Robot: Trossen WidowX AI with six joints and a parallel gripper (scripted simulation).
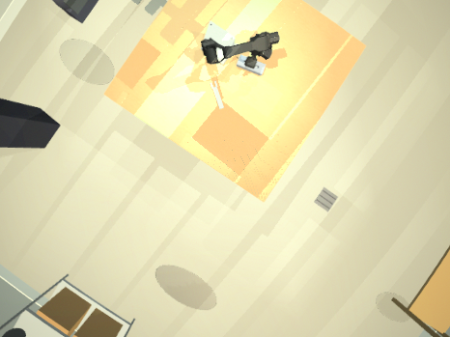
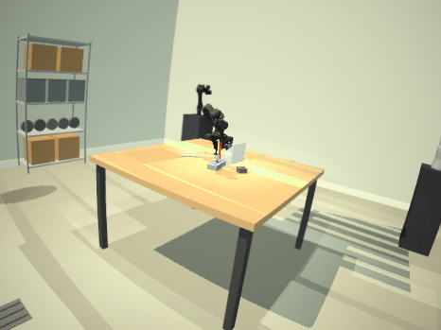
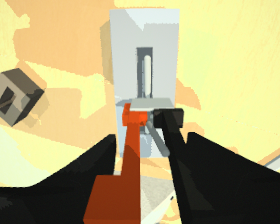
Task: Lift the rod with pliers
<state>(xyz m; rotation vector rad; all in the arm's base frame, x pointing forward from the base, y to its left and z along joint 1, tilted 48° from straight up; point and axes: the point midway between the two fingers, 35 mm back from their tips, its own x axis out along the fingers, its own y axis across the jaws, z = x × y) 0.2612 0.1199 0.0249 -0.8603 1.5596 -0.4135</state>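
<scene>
My gripper tip is 100 mm above the channel block. The rest, counted from my gripper tip: orange handle 10 mm to the left; small grey holster 180 mm to the left, 110 mm below, 50 mm behind.
</scene>
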